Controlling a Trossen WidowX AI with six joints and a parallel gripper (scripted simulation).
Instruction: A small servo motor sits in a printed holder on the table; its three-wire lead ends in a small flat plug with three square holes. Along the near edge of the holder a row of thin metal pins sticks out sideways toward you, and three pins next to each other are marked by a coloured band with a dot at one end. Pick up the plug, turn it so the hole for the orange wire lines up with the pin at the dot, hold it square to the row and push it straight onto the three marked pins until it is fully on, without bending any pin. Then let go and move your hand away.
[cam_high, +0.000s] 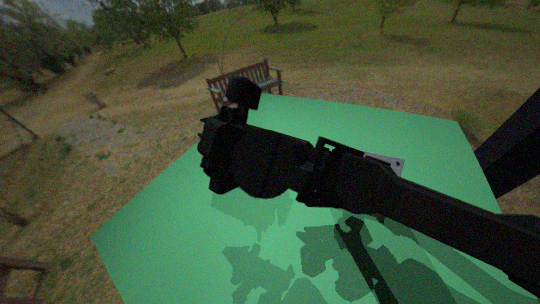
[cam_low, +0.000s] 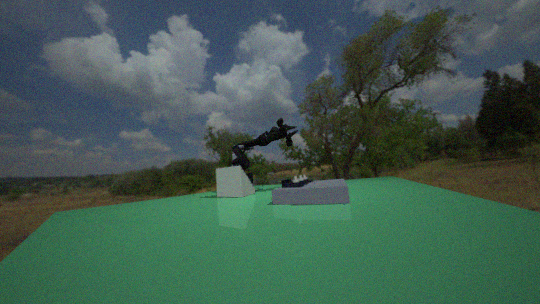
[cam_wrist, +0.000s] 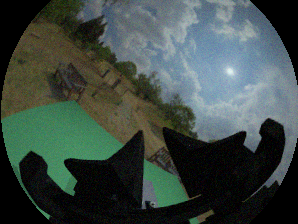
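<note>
Now: gripper tip 32 cm above the servo, 23 cm to the left of it and 7 cm short of it. The rest, counted from my gripper tip: holder (34 cm below, 21 cm to the right, 17 cm ahead).
</note>
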